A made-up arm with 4 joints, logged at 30 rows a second.
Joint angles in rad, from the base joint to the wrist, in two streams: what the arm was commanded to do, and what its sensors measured. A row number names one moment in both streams.
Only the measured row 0 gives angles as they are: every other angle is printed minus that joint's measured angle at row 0.
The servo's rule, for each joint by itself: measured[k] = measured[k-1] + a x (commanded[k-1-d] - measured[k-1]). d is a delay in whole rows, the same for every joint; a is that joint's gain. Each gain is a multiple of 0.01, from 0.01 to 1. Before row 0 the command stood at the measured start. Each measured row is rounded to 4 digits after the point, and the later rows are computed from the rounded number. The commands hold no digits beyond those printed.
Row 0, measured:
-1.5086 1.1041 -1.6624 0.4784
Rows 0 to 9, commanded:
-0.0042 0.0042 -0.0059 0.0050
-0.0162 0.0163 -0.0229 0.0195
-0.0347 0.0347 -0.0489 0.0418
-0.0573 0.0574 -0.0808 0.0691
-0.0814 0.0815 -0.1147 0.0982
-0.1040 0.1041 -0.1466 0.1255
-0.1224 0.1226 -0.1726 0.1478
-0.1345 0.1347 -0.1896 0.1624
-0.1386 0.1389 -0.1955 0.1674
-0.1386 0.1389 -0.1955 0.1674
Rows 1 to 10, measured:
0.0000 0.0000 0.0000 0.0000
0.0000 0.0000 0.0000 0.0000
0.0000 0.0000 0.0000 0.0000
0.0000 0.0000 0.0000 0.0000
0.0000 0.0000 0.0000 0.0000
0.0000 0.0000 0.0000 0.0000
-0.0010 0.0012 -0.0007 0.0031
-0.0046 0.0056 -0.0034 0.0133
-0.0118 0.0140 -0.0089 0.0310
-0.0227 0.0266 -0.0175 0.0546
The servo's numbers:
d 6
a 0.24 0.29 0.12 0.62

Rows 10 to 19, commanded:
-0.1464 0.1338 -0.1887 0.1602
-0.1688 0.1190 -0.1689 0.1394
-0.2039 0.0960 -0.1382 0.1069
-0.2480 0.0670 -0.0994 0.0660
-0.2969 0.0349 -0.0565 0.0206
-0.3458 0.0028 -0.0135 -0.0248
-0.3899 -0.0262 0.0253 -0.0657
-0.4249 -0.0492 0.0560 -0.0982
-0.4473 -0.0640 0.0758 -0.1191
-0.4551 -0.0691 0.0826 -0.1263
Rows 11 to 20, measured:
-0.0368 0.0425 -0.0292 0.0816
-0.0529 0.0604 -0.0433 0.1088
-0.0696 0.0784 -0.0588 0.1330
-0.0852 0.0947 -0.0745 0.1512
-0.0980 0.1075 -0.0890 0.1612
-0.1077 0.1166 -0.1018 0.1650
-0.1170 0.1216 -0.1122 0.1620
-0.1294 0.1208 -0.1190 0.1480
-0.1473 0.1136 -0.1213 0.1225
-0.1715 0.1001 -0.1187 0.0875

